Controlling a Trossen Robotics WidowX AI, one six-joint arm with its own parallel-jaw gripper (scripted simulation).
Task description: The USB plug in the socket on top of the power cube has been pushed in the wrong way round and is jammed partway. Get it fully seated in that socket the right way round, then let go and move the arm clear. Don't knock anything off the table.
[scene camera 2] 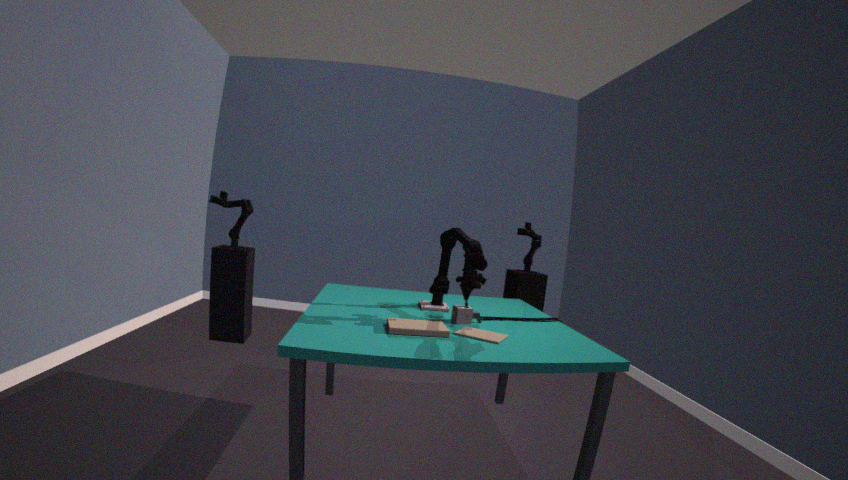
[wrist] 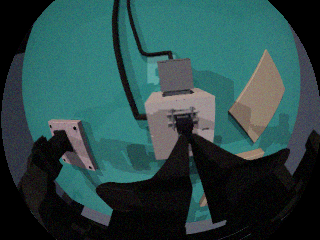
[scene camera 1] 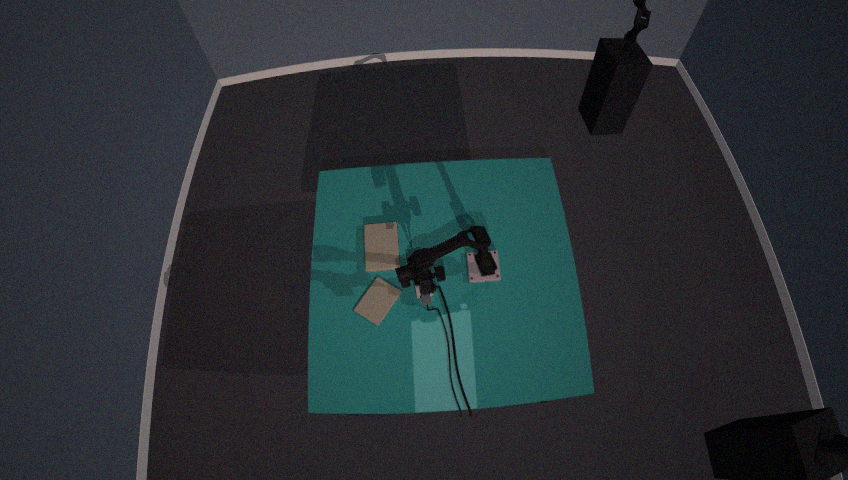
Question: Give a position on a thin tan board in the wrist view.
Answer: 257, 104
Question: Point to a thin tan board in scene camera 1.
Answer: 378, 300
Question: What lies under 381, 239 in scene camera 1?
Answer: A thick tan board.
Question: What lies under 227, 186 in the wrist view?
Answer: The gripper.
